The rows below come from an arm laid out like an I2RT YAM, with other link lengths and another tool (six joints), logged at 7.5 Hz.
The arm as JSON. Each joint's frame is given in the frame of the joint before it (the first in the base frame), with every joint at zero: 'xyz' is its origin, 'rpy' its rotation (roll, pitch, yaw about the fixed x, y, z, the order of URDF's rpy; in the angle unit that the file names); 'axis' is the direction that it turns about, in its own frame. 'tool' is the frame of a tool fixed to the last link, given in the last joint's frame.
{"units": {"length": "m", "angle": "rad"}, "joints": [
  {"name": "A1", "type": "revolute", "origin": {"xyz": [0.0, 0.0, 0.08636], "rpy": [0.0, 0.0, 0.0]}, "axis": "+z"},
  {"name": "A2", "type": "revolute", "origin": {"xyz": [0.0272, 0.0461, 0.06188], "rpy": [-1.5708, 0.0, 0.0]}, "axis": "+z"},
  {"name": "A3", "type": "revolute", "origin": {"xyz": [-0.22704, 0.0, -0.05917], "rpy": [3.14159, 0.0, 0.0]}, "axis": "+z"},
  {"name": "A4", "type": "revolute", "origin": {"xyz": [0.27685, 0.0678, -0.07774], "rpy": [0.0, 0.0, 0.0]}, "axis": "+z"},
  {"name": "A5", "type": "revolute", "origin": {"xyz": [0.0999, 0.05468, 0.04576], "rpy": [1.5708, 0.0, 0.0]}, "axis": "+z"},
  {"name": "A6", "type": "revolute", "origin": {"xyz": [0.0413, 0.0, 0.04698], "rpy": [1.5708, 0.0, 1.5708]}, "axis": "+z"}
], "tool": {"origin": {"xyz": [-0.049, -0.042, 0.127], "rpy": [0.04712, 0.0, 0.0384]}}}
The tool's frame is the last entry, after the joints.
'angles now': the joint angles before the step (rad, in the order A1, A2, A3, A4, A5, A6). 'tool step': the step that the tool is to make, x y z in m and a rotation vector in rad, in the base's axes. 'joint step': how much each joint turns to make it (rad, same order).
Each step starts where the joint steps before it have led.
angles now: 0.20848 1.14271 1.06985 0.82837 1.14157 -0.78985
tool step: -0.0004 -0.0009 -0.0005 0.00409 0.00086 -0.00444
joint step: -0.00006 -0.00007 0.00007 -0.00022 0.00606 0.00009
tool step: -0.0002 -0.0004 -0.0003 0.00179 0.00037 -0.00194
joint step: -0.00004 -0.00021 -0.00037 0.00012 0.00264 0.00006
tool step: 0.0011 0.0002 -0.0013 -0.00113 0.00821 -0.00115
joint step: 0.00046 0.00041 0.00039 -0.00676 0.00158 -0.00163
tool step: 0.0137 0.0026 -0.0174 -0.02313 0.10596 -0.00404
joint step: 0.00021 -0.00403 -0.00020 -0.10502 0.00284 -0.00795
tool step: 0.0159 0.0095 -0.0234 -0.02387 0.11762 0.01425
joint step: 0.01520 0.00257 0.00015 -0.12014 0.00186 0.00280
